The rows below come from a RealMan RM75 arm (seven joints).
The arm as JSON. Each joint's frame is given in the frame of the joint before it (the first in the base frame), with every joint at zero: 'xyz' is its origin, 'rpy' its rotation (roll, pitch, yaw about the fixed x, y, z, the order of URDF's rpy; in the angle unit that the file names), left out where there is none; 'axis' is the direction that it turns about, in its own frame. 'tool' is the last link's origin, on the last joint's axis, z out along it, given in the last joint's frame.
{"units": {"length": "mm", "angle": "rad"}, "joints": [
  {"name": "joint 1", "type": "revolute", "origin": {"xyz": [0.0, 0.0, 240.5]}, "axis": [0.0, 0.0, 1.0]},
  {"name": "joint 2", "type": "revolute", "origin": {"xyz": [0.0, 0.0, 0.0], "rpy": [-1.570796, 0.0, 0.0]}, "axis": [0.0, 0.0, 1.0]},
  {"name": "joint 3", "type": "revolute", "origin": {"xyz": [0.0, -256.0, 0.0], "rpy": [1.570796, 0.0, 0.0]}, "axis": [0.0, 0.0, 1.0]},
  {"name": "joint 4", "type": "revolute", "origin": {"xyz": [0.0, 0.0, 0.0], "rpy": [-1.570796, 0.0, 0.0]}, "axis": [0.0, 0.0, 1.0]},
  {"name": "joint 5", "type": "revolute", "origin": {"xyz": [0.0, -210.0, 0.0], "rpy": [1.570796, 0.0, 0.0]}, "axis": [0.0, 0.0, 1.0]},
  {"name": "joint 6", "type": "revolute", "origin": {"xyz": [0.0, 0.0, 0.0], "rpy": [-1.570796, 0.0, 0.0]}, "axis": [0.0, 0.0, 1.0]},
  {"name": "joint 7", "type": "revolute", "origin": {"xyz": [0.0, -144.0, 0.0], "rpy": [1.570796, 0.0, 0.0]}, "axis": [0.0, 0.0, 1.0]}
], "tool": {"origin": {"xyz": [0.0, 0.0, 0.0]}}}
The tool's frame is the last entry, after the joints.
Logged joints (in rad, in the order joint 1, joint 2, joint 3, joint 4, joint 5, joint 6, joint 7), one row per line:
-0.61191 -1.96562 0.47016 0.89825 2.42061 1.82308 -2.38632
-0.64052 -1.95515 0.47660 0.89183 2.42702 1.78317 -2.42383
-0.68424 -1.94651 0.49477 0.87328 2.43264 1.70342 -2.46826
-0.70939 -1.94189 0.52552 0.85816 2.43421 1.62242 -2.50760
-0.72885 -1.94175 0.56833 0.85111 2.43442 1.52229 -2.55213
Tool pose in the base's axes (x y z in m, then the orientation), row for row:
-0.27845 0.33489 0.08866 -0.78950 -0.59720 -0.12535 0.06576
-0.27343 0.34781 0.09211 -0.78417 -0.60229 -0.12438 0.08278
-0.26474 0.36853 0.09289 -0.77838 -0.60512 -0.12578 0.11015
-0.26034 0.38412 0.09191 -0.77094 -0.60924 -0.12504 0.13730
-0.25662 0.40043 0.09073 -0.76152 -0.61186 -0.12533 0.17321
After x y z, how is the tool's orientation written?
As a quaternion, x y z w.
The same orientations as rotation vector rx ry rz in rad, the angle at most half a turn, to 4 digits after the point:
-2.3815 -1.8015 -0.3781
-2.3416 -1.7985 -0.3714
-2.2874 -1.7783 -0.3696
-2.2307 -1.7628 -0.3618
-2.1599 -1.7354 -0.3555

